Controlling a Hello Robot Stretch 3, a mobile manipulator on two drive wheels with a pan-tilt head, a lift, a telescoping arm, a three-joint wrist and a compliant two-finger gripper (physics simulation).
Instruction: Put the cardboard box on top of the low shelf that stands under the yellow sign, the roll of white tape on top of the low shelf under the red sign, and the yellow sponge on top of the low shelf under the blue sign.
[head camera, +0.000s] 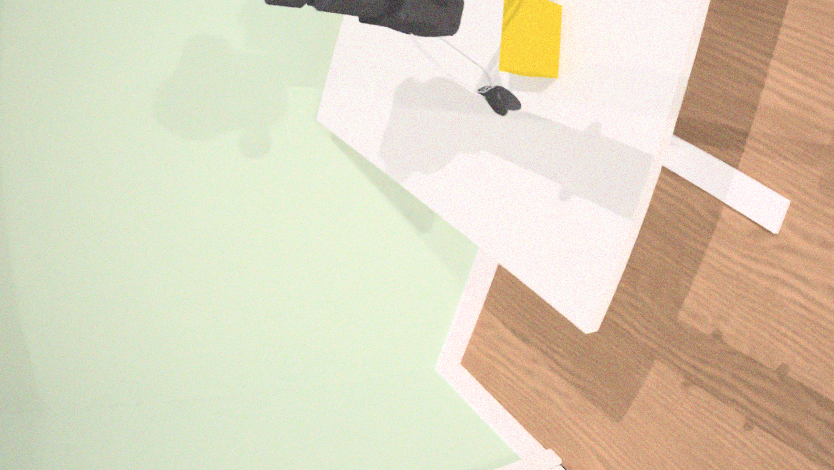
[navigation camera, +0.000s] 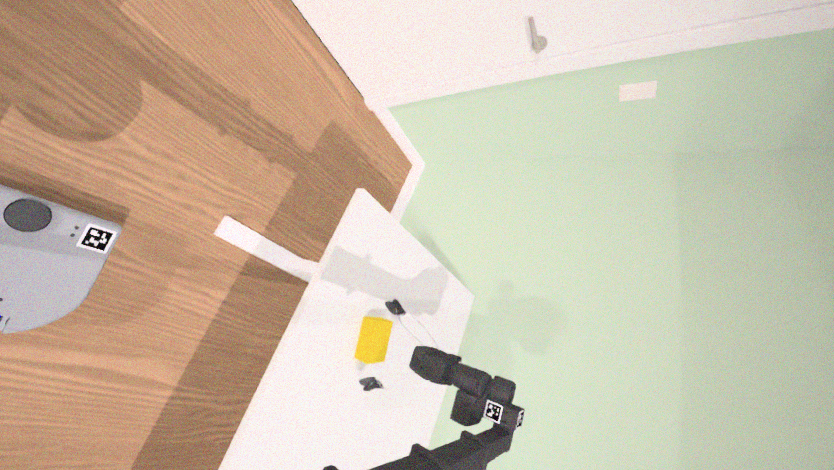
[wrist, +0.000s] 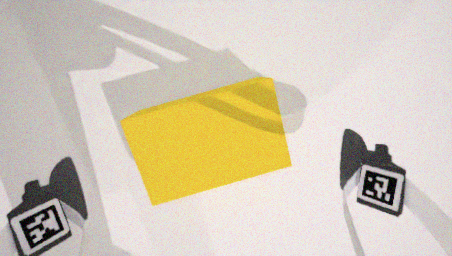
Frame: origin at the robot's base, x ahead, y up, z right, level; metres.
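Seen in the pictures: gripper, between the fingertips: (head camera: 531, 35) (navigation camera: 374, 341) (wrist: 214, 163); robot's base, origin of its link: (navigation camera: 28, 213).
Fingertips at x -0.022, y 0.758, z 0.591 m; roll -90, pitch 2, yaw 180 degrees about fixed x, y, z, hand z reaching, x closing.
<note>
Pixels of each thing's top centre, then the offset from my fingertips to it. "*": a spot on its surface instead. Level surfaces: height alone.
- yellow sponge, centre of its top: (wrist: 210, 144) (head camera: 518, 33) (navigation camera: 380, 342) dx +0.001, dy +0.007, dz +0.016 m
- white table, height of its surface: dy -0.038 m
- wooden floor, height of its surface: dy -0.759 m
- door handle, a spot on its surface: (navigation camera: 536, 42) * dx +1.044, dy +0.170, dz +0.124 m
The yellow sponge (head camera: 531, 40) (navigation camera: 373, 340) (wrist: 207, 150) lies on the white table (head camera: 554, 262) (navigation camera: 280, 408) (wrist: 400, 75). My gripper (navigation camera: 382, 345) (wrist: 214, 163) is open and empty, and points down over the table. Its fingertips stand wide apart, one to each side of the sponge in the wrist view, with gaps between them and the sponge. In the head camera view one fingertip shows near the sponge's lower left corner; the other is out of view. The gripper's exact height is hard to tell. The cardboard box, the white tape, the low shelves and the coloured signs do not show.
A pale green wall (head camera: 204, 280) (navigation camera: 583, 204) stands along the table's far side. A white leg-like bar (head camera: 729, 186) (navigation camera: 262, 248) juts out below the table's edge over the wooden floor (head camera: 776, 262) (navigation camera: 204, 116). My grey base (navigation camera: 52, 268) is at the left. A door handle (navigation camera: 536, 42) shows at the top.
</note>
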